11 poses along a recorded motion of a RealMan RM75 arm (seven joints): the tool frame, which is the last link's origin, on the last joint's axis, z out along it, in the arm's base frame.
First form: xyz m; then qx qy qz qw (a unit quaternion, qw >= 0).
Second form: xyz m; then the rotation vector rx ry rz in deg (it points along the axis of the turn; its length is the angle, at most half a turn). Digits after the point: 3 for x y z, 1 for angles.
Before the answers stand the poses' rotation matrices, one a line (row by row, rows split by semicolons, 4 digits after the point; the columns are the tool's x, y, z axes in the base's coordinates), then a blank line. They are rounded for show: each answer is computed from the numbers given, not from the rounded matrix.
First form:
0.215 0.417 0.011 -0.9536 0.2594 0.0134 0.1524
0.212 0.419 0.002 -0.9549 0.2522 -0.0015 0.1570
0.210 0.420 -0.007 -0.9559 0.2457 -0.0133 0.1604
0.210 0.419 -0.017 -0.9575 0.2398 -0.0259 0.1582
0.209 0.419 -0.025 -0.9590 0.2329 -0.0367 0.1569
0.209 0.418 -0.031 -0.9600 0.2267 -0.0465 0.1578
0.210 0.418 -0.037 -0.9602 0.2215 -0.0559 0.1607
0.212 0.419 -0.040 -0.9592 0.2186 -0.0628 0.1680
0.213 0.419 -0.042 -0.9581 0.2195 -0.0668 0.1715
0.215 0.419 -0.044 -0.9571 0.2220 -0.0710 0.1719
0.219 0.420 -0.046 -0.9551 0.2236 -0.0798 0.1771
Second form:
0.8651 -0.4988 0.0535; -0.4906 -0.8190 0.2976; -0.1046 -0.2837 -0.9532
0.8728 -0.4811 0.0820; -0.4821 -0.8235 0.2991; -0.0763 -0.3006 -0.9507
0.8789 -0.4655 0.1042; -0.4740 -0.8278 0.3001; -0.0534 -0.3132 -0.9482
0.8837 -0.4510 0.1255; -0.4674 -0.8349 0.2905; -0.0263 -0.3154 -0.9486
0.8888 -0.4352 0.1435; -0.4583 -0.8423 0.2839; -0.0027 -0.3181 -0.9481
0.8929 -0.4206 0.1608; -0.4499 -0.8474 0.2819; 0.0177 -0.3240 -0.9459
0.8956 -0.4074 0.1785; -0.4433 -0.8502 0.2838; 0.0362 -0.3334 -0.9421
0.8965 -0.3983 0.1939; -0.4405 -0.8480 0.2948; 0.0470 -0.3497 -0.9357
0.8947 -0.3977 0.2033; -0.4435 -0.8448 0.2993; 0.0527 -0.3579 -0.9323
0.8913 -0.4006 0.2122; -0.4494 -0.8423 0.2976; 0.0596 -0.3606 -0.9308
0.8873 -0.3989 0.2316; -0.4554 -0.8373 0.3026; 0.0732 -0.3740 -0.9245

0.215 0.417 0.011 -156.8 42.6 2.2
0.212 0.419 0.002 -156.6 41.4 -0.2
0.210 0.420 -0.007 -156.4 40.2 -2.2
0.210 0.419 -0.017 -156.9 39.3 -4.2
0.209 0.419 -0.025 -157.3 38.2 -6.0
0.209 0.418 -0.031 -157.3 37.2 -7.6
0.210 0.418 -0.037 -157.1 36.2 -9.1
0.212 0.419 -0.040 -156.3 35.6 -10.2
0.213 0.419 -0.042 -155.8 35.7 -10.9
0.215 0.419 -0.044 -155.7 36.1 -11.5
0.219 0.420 -0.046 -154.9 36.3 -12.9

